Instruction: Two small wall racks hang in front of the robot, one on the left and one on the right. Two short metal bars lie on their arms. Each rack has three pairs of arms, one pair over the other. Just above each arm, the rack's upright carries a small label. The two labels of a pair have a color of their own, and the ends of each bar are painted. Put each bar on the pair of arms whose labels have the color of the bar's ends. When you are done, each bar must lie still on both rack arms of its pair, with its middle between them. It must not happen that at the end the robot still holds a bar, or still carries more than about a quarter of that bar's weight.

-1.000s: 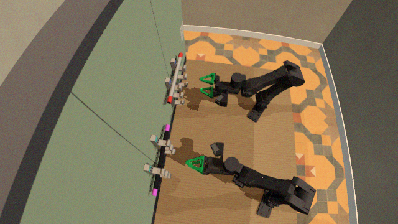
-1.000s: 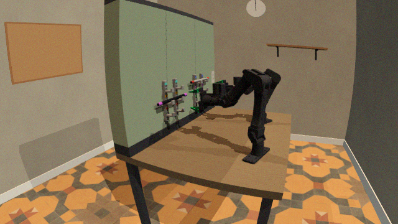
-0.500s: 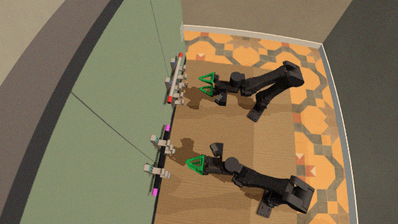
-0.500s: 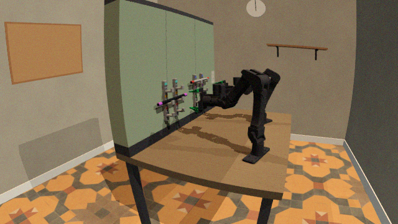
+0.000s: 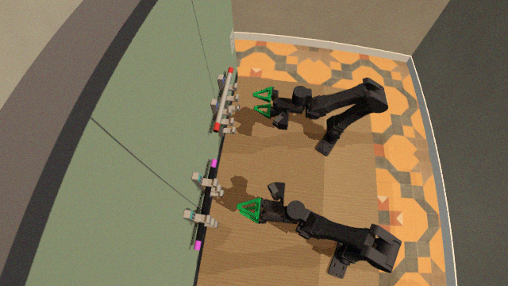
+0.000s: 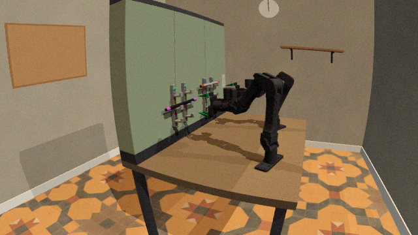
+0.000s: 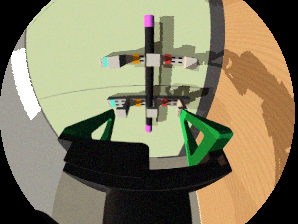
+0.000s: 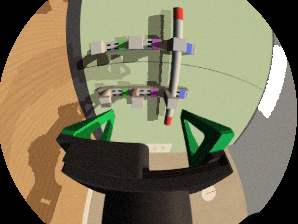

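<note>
My left gripper is now 12 cm short of the bar, 2 cm to the left of it and 1 cm above it. Round my left hand: green wall panel 20 cm ahead, 21 cm to the right, 19 cm above.
</note>
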